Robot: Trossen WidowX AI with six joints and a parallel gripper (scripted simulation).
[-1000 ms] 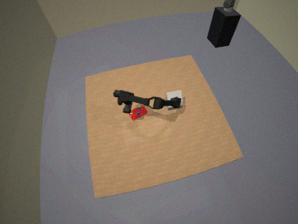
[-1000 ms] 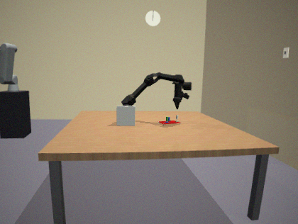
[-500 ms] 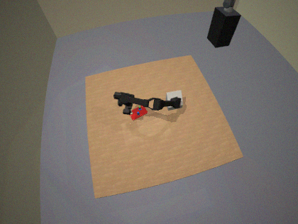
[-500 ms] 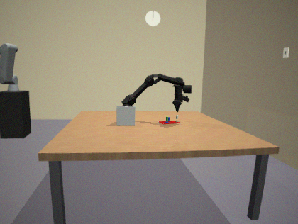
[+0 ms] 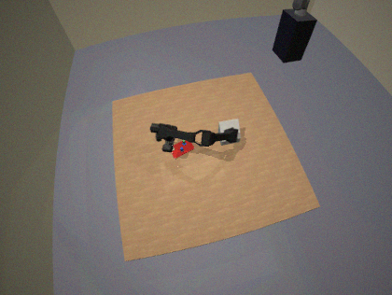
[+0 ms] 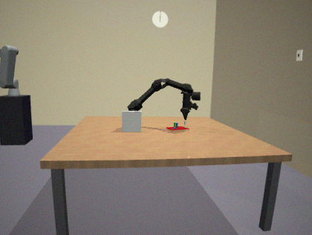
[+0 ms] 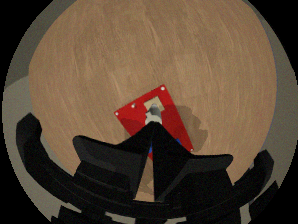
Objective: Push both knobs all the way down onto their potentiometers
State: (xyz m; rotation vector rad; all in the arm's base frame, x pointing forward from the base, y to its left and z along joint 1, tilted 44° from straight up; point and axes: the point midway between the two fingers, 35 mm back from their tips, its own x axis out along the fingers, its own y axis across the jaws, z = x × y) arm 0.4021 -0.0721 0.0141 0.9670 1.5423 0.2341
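The grey knob is 2 cm below my gripper tip. Round my gripper tip: green knob: 9 cm behind, 2 cm to the right, 3 cm below.
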